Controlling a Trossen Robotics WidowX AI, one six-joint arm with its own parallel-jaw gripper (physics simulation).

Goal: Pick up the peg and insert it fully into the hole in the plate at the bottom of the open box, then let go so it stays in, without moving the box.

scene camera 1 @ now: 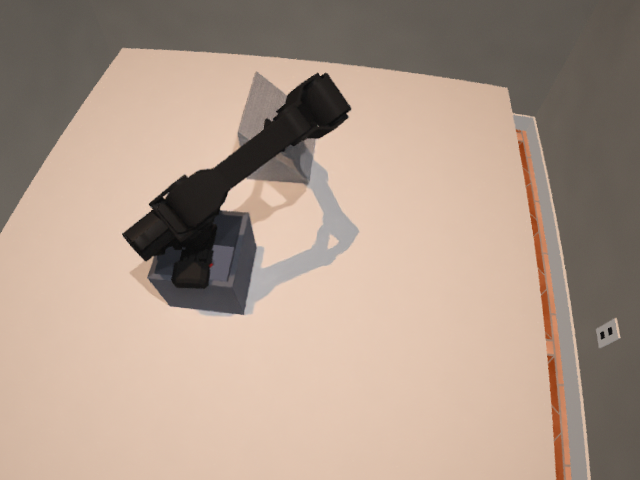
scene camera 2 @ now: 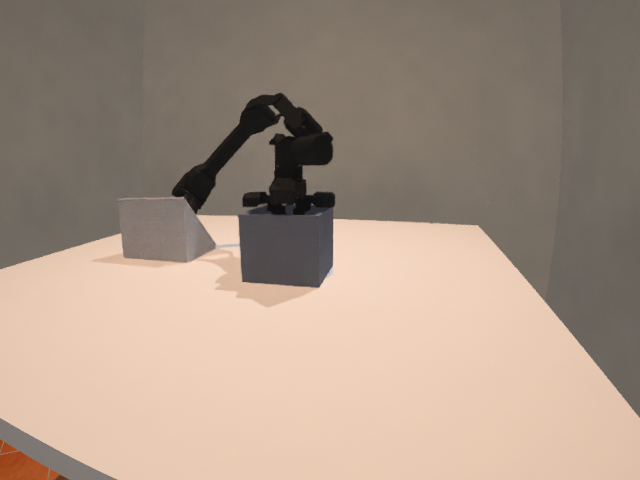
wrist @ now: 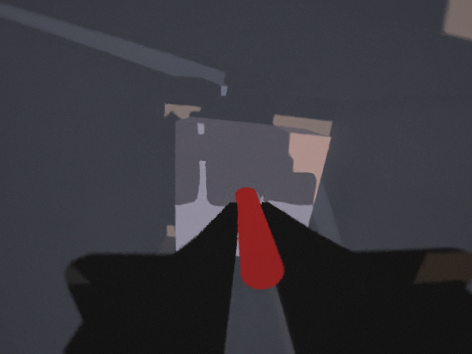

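Pixels of known places: gripper, fingertip midpoint: (scene camera 1: 206, 260) (wrist: 248, 209); arm's base, link origin: (scene camera 2: 179, 218).
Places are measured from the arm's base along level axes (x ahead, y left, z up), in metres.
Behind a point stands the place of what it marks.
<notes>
The open dark blue-grey box (scene camera 1: 206, 297) @[x 0.405, y -0.095, z -0.025 m] (scene camera 2: 279, 248) @[x 0.322, y -0.188, z -0.026 m] stands on the table. The pale plate (scene camera 1: 223, 258) @[x 0.310, y -0.079, z -0.043 m] (wrist: 192, 227) @[x 0.359, y -0.087, z -0.042 m] lies at its bottom. The gripper (wrist: 250, 207) @[x 0.323, y -0.109, z -0.028 m] is shut on the red peg (wrist: 260, 250) @[x 0.325, y -0.121, z 0.020 m] (scene camera 1: 210, 265) @[x 0.327, y -0.104, z -0.043 m]. In scene camera 2 the gripper (scene camera 2: 290, 209) reaches down into the top of the box, and its fingertips are hidden behind the front wall. In the wrist view the peg's far end is over the plate, and the hole is almost wholly hidden behind it. How far the peg's end is from the hole cannot be told.
A grey wedge-shaped block (scene camera 1: 261, 105) @[x -0.063, y -0.035, z 0.037 m] (scene camera 2: 155, 227) @[x -0.037, y -0.067, z -0.013 m] stands on the table (scene camera 1: 387, 335) @[x 0.440, y 0.261, z -0.100 m] (scene camera 2: 387, 361) @[x 0.521, y -0.453, z -0.100 m] beside the arm's base. The box walls (wrist: 90, 165) @[x 0.392, y -0.140, z -0.006 m] surround the fingers closely. The arm reaches over the wedge-shaped block in scene camera 1.
</notes>
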